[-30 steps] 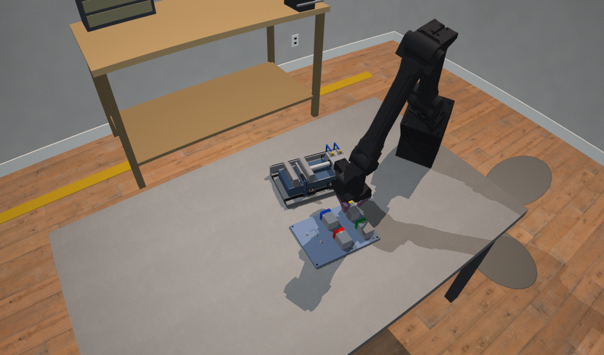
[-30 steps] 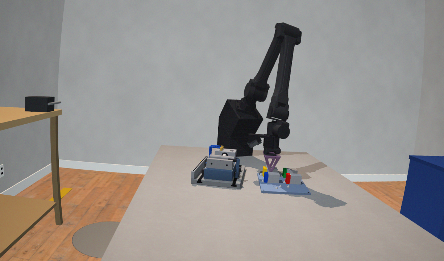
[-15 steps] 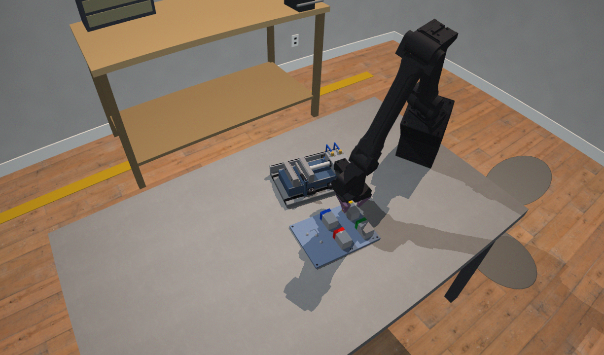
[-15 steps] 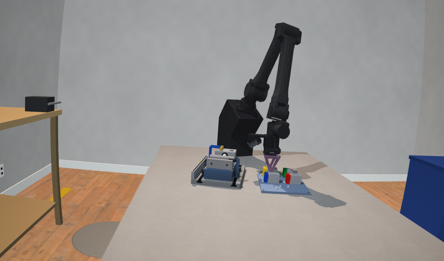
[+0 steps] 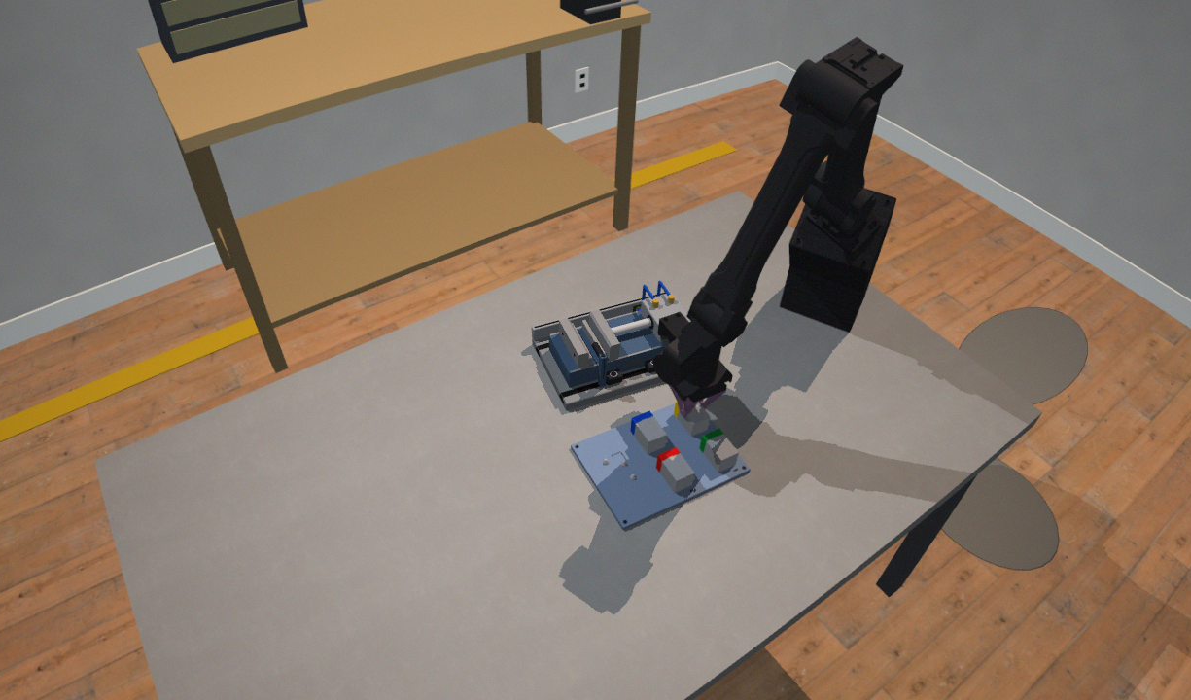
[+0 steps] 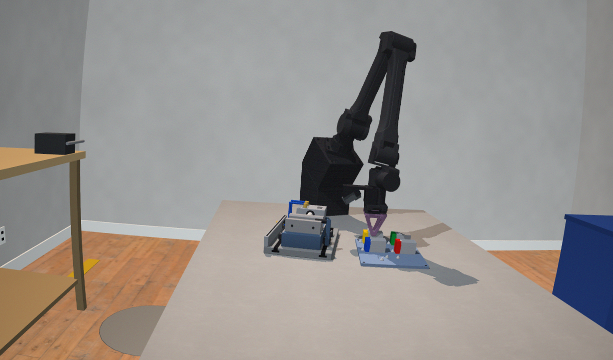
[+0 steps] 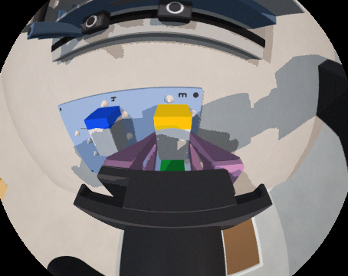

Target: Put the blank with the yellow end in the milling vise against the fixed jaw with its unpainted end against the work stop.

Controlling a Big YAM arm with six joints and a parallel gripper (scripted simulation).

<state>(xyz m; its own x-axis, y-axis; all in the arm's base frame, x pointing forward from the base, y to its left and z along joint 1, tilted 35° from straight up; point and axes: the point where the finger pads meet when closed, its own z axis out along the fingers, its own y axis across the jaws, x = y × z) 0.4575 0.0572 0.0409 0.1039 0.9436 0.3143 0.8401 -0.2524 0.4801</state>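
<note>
Now: the yellow-ended blank 20 mm below my hand. Also, from my hand: blue plate: 100 mm ahead, 30 mm to the left, 40 mm below; then blue-ended blank: 90 mm ahead, 10 mm to the right, 20 mm below; then green-ended blank: 10 mm ahead, 90 mm to the left, 20 mm below.
</note>
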